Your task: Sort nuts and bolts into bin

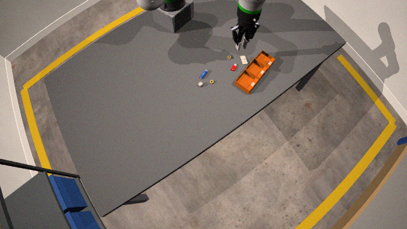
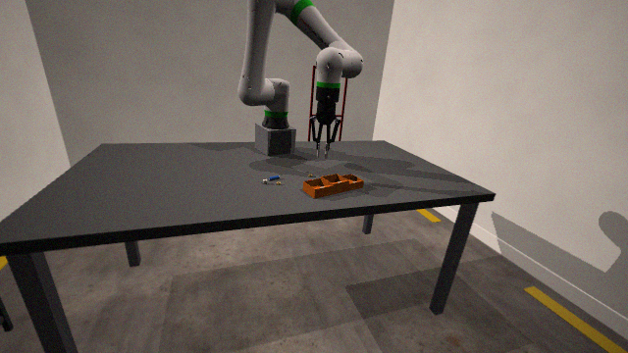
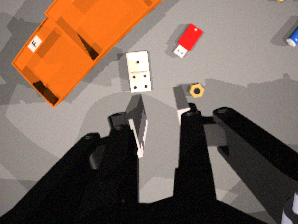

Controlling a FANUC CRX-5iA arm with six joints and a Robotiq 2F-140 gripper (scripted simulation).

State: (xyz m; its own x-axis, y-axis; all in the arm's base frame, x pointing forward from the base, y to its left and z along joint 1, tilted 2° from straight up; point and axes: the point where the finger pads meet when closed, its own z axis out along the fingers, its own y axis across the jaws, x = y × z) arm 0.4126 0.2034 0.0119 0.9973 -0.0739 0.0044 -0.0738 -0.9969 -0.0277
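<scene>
Now: hand 110 mm above the orange three-compartment bin, 100 mm short of it and 40 mm to the right of it. The rest, counted from my hand: red usb stick 130 mm below, 40 mm to the right, 40 mm ahead; then blue cylinder 200 mm to the right, 130 mm below, 20 mm ahead; then white domino 130 mm below, 20 mm to the left, 10 mm ahead.
</scene>
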